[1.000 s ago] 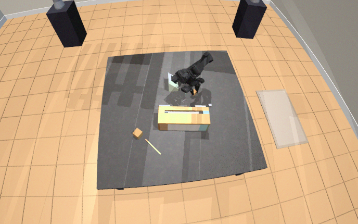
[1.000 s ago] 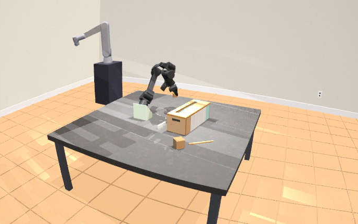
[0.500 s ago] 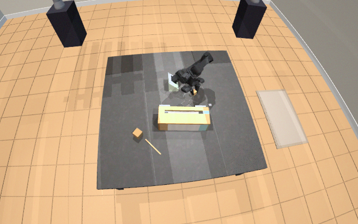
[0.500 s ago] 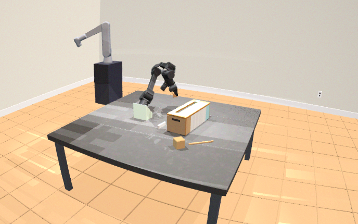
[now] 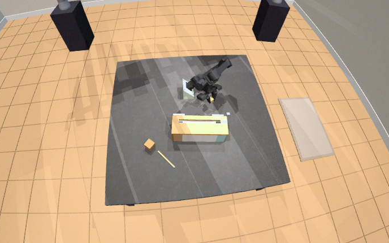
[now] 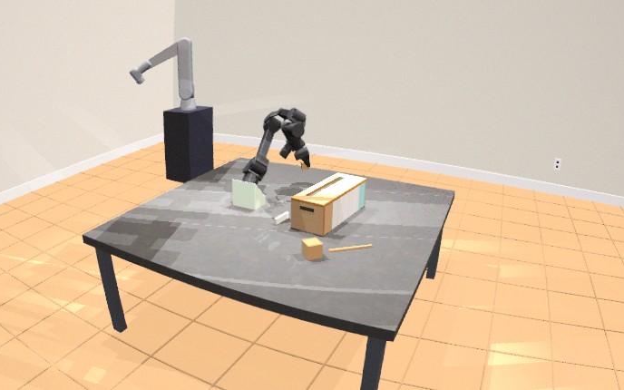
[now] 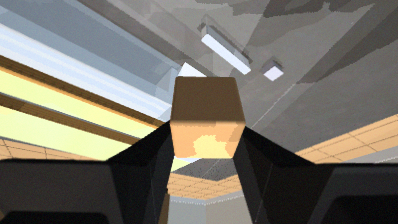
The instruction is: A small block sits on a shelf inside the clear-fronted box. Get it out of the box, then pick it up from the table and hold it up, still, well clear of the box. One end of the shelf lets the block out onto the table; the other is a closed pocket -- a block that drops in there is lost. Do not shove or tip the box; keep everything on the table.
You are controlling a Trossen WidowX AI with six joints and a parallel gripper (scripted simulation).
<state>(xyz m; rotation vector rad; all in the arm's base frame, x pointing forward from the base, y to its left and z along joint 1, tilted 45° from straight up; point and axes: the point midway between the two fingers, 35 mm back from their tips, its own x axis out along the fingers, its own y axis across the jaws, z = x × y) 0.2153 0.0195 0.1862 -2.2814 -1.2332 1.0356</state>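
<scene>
Right now the small orange block is 10 mm behind my gripper tip and 10 mm to the right of it. Round my gripper tip: thin wooden stick (350 mm ahead, 330 mm to the right, 170 mm below); tan box (120 mm ahead, 90 mm to the right, 110 mm below).
</scene>
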